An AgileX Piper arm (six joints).
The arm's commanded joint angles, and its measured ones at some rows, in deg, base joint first. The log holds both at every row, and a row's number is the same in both.
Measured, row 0:
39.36 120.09 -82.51 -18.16 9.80 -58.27
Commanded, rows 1 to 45:
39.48 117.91 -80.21 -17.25 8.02 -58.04
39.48 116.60 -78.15 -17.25 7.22 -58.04
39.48 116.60 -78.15 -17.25 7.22 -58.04
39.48 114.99 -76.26 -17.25 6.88 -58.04
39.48 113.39 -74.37 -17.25 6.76 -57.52
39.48 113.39 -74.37 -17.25 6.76 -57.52
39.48 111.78 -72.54 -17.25 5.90 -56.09
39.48 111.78 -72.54 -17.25 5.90 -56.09
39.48 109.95 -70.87 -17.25 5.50 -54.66
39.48 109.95 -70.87 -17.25 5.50 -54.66
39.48 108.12 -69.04 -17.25 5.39 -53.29
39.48 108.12 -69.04 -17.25 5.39 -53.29
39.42 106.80 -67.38 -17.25 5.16 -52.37
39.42 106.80 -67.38 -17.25 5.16 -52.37
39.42 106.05 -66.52 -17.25 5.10 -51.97
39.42 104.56 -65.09 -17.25 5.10 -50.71
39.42 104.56 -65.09 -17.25 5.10 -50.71
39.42 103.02 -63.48 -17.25 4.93 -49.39
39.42 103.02 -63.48 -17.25 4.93 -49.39
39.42 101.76 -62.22 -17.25 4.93 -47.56
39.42 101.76 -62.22 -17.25 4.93 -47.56
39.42 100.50 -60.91 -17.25 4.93 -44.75
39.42 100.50 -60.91 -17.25 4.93 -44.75
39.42 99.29 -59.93 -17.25 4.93 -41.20
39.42 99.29 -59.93 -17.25 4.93 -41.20
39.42 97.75 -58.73 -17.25 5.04 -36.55
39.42 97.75 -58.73 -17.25 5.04 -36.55
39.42 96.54 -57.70 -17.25 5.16 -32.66
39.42 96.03 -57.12 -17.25 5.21 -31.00
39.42 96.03 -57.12 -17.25 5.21 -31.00
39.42 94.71 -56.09 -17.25 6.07 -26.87
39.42 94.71 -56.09 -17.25 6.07 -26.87
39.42 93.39 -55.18 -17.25 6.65 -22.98
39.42 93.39 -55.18 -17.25 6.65 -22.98
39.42 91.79 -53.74 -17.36 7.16 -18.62
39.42 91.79 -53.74 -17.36 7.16 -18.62
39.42 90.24 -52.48 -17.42 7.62 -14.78
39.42 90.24 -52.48 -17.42 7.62 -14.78
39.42 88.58 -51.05 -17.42 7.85 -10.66
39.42 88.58 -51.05 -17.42 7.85 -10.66
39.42 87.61 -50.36 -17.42 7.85 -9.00
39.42 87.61 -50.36 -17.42 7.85 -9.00
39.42 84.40 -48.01 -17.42 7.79 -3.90
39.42 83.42 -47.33 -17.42 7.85 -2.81
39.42 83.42 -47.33 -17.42 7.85 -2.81
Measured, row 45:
39.42 86.40 -49.05 -17.36 7.51 -7.62
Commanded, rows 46 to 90:
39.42 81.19 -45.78 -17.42 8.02 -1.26
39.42 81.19 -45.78 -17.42 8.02 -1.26
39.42 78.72 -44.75 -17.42 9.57 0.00
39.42 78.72 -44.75 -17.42 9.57 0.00
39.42 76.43 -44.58 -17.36 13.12 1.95
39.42 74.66 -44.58 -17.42 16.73 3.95
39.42 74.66 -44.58 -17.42 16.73 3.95
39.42 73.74 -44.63 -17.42 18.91 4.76
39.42 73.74 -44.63 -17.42 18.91 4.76
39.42 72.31 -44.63 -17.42 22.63 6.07
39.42 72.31 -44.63 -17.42 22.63 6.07
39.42 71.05 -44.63 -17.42 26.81 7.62
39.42 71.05 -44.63 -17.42 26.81 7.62
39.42 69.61 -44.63 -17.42 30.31 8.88
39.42 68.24 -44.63 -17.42 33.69 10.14
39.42 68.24 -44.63 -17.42 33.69 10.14
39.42 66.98 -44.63 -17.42 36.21 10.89
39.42 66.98 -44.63 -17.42 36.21 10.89
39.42 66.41 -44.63 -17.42 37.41 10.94
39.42 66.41 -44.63 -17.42 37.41 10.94
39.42 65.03 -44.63 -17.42 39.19 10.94
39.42 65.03 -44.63 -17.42 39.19 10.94
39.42 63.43 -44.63 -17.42 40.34 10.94
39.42 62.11 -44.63 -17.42 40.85 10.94
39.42 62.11 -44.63 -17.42 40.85 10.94
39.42 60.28 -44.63 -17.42 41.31 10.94
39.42 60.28 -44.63 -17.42 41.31 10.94
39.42 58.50 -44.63 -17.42 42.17 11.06
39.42 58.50 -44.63 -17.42 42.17 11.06
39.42 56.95 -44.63 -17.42 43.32 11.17
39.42 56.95 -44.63 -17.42 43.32 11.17
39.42 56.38 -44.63 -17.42 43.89 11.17
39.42 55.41 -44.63 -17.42 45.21 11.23
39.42 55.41 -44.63 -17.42 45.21 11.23
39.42 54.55 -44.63 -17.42 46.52 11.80
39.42 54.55 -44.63 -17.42 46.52 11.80
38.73 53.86 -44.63 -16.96 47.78 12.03
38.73 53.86 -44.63 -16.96 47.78 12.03
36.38 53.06 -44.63 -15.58 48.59 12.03
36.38 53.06 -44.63 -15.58 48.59 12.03
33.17 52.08 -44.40 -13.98 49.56 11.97
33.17 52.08 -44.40 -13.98 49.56 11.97
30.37 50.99 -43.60 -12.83 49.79 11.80
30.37 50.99 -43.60 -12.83 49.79 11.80
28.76 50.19 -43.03 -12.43 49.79 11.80
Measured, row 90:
32.37 52.08 -44.18 -13.98 48.82 11.34
